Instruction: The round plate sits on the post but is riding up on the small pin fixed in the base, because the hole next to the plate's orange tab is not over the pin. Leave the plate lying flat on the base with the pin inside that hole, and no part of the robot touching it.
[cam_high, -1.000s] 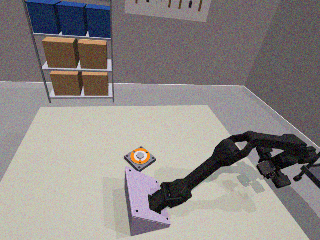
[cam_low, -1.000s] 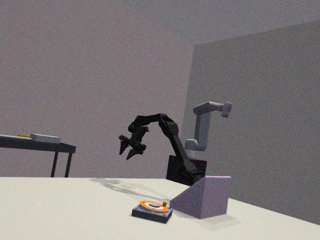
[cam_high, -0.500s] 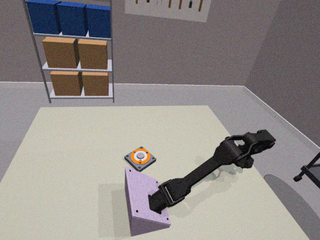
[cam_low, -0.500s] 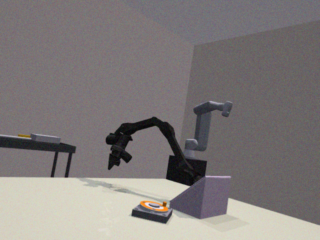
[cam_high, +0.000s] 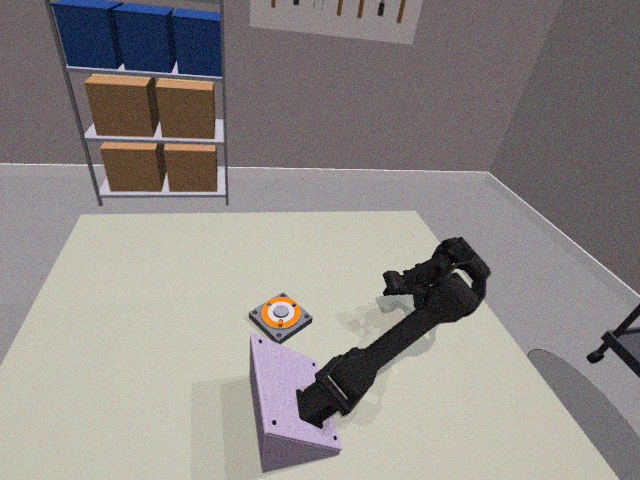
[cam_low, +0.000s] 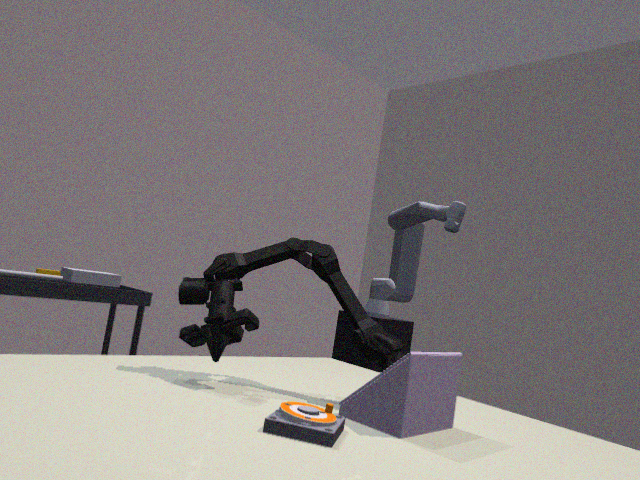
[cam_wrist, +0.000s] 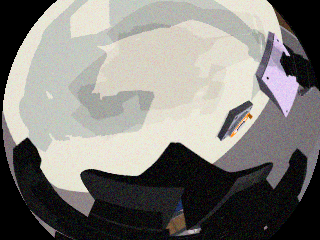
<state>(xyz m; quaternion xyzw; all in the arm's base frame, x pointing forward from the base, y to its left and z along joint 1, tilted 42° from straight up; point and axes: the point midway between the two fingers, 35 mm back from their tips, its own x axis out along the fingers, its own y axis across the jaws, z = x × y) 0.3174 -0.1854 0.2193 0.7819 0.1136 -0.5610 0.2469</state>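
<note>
The square grey base is 3 cm behind my gripper tip, 30 cm to the left of it and 4 cm below it.
</note>
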